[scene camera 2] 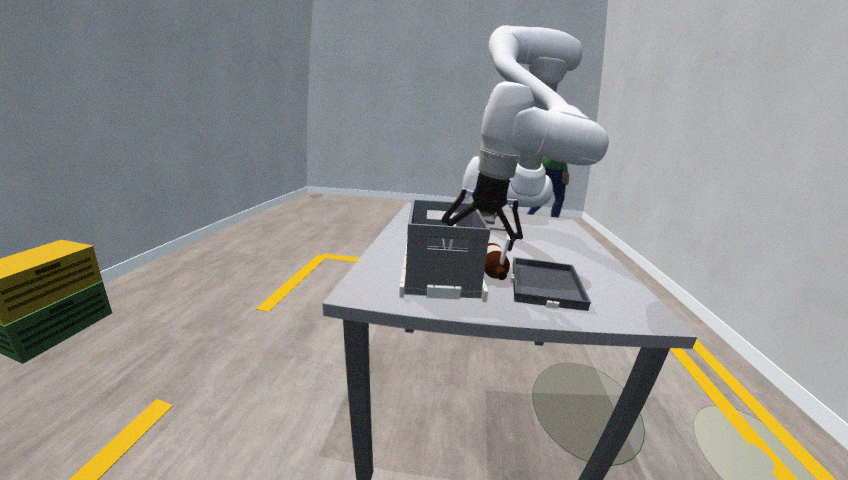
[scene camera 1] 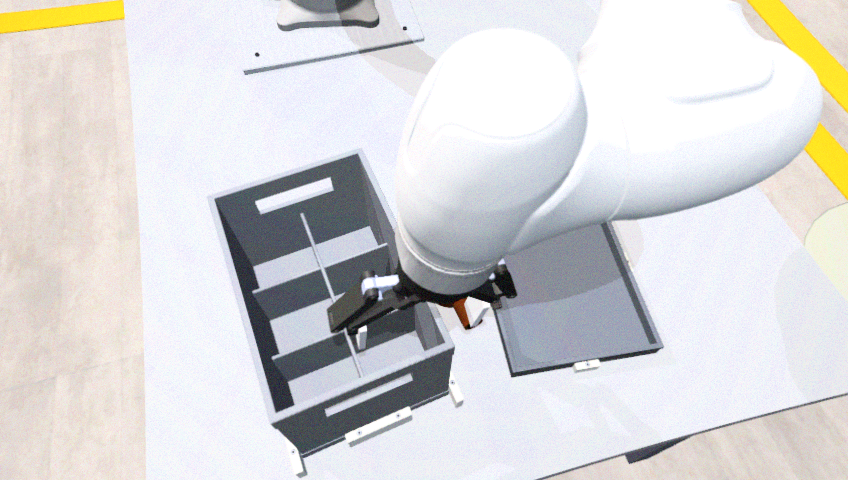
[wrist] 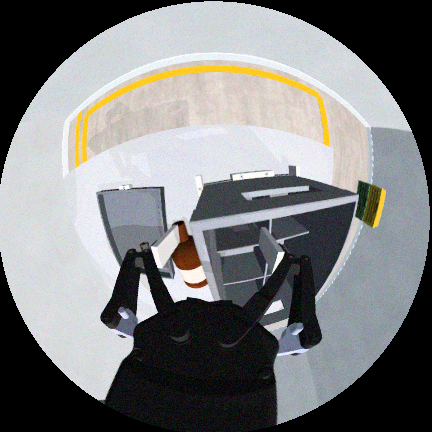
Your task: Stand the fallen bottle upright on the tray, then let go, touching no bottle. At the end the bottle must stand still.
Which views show my gripper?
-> Scene camera 2, scene camera 1 and the wrist view: all of them.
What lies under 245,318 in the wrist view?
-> My gripper.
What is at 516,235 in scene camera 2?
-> My gripper.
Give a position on a brown bottle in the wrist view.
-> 185,256
